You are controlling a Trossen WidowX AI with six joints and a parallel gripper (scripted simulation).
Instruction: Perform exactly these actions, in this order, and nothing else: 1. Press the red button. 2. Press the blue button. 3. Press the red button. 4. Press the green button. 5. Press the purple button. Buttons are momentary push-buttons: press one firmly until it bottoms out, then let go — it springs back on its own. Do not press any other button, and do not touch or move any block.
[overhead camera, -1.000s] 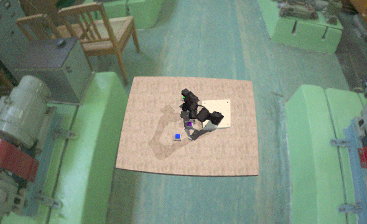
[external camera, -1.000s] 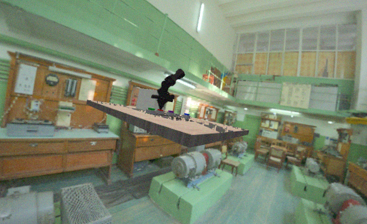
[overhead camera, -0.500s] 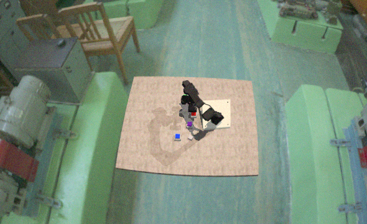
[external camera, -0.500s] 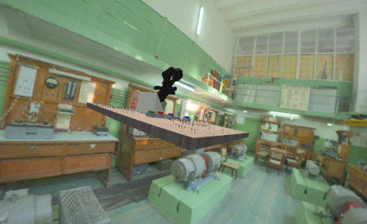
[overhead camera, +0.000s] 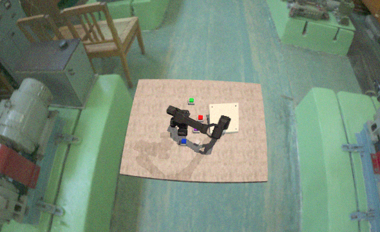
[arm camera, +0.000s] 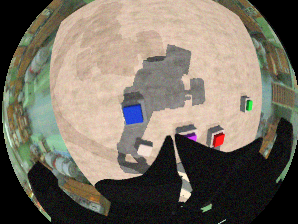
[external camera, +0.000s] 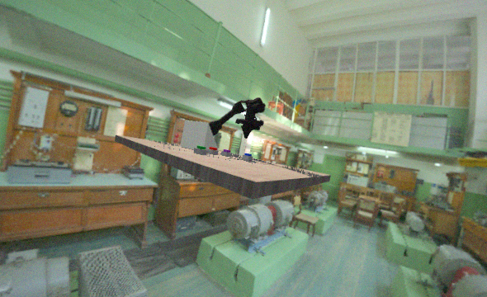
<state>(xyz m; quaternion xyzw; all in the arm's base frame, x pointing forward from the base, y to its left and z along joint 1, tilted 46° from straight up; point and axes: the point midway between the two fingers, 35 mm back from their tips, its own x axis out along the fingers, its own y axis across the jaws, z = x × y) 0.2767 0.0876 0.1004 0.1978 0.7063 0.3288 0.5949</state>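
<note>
My gripper tip is 5 cm to the right of the blue button and 10 cm above it. Round my gripper tip: red button 9 cm behind, 16 cm to the right, 10 cm below; green button 1 cm ahead, 31 cm to the right, 10 cm below; purple button 7 cm behind, 7 cm to the right, 10 cm below.
</note>
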